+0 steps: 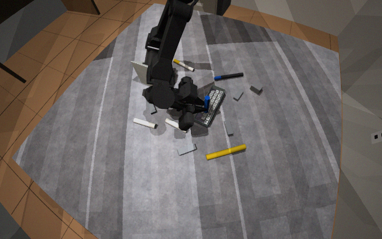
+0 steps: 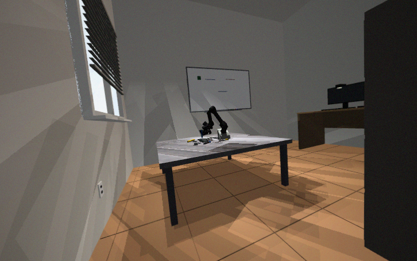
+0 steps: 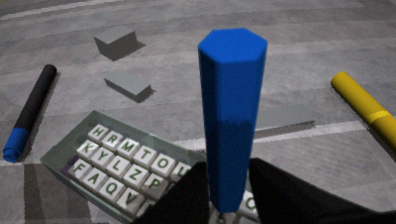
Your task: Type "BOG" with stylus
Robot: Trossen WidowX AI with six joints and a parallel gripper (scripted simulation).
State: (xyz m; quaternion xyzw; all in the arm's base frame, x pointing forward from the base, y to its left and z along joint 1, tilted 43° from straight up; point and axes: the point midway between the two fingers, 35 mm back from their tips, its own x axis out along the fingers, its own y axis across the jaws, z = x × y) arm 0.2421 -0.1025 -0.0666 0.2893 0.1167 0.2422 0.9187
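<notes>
My gripper tip is now 2 cm above the blue stylus. The rest, counted from my gripper tip: yellow cylinder (12 cm to the right, 12 cm ahead, 6 cm below); white-and-yellow cylinder (23 cm to the left, 20 cm behind, 6 cm below); blue-and-black marker (22 cm to the left, 6 cm below, 2 cm ahead).
</notes>
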